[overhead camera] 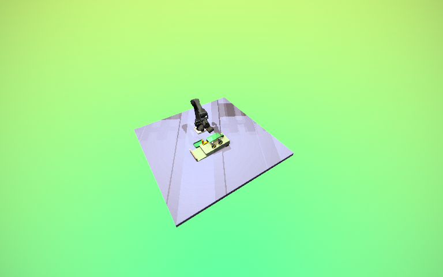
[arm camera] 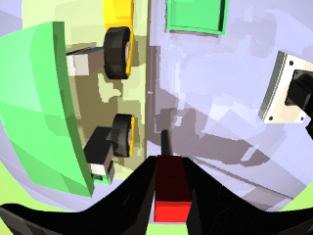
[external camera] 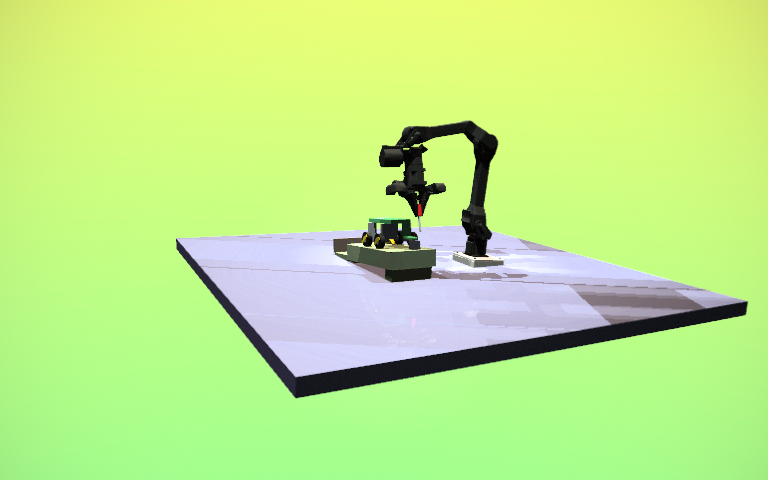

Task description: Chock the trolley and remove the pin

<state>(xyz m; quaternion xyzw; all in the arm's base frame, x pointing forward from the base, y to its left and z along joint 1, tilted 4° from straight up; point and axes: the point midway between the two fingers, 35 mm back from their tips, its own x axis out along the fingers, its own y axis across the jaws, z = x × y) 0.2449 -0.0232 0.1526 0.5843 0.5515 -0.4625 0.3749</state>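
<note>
Right now my gripper tip is 170 mm above the green tray, 120 mm to the left of it and 50 mm past it. Also, from my gripper tip: trolley (100 mm ahead, 50 mm below, 10 mm to the right); yellow chock (90 mm to the right, 80 mm below, 40 mm ahead); red-headed stop pin (right at my gripper tip).
</note>
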